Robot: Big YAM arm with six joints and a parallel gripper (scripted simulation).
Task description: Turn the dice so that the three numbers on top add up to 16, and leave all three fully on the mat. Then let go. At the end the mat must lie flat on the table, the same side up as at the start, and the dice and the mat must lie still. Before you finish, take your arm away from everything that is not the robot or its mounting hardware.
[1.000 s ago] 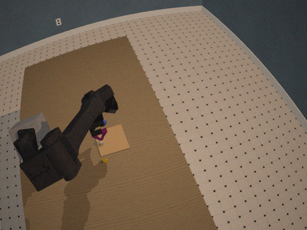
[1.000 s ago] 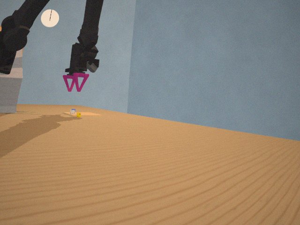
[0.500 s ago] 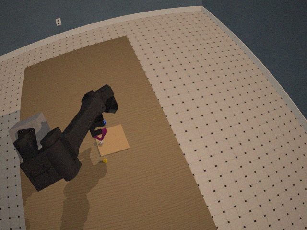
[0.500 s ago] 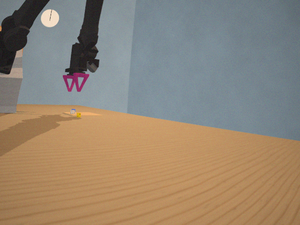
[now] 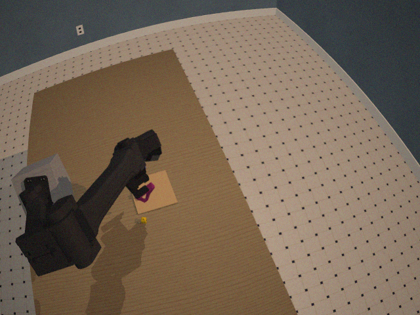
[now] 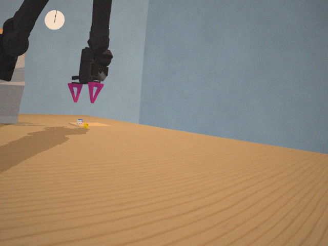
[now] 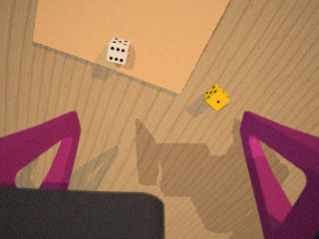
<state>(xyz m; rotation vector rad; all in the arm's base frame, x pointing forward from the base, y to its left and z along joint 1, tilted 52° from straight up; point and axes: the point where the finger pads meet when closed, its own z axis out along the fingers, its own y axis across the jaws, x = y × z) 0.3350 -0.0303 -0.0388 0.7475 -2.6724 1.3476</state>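
Right now my hand is 90 mm above the yellow die and 60 mm to the left of it. The rest, counted from my hand: mat: 90 mm below, 50 mm to the left, 50 mm ahead; then white die: 80 mm below, 40 mm to the left; then blue die: 150 mm to the left, 90 mm below, 30 mm ahead.
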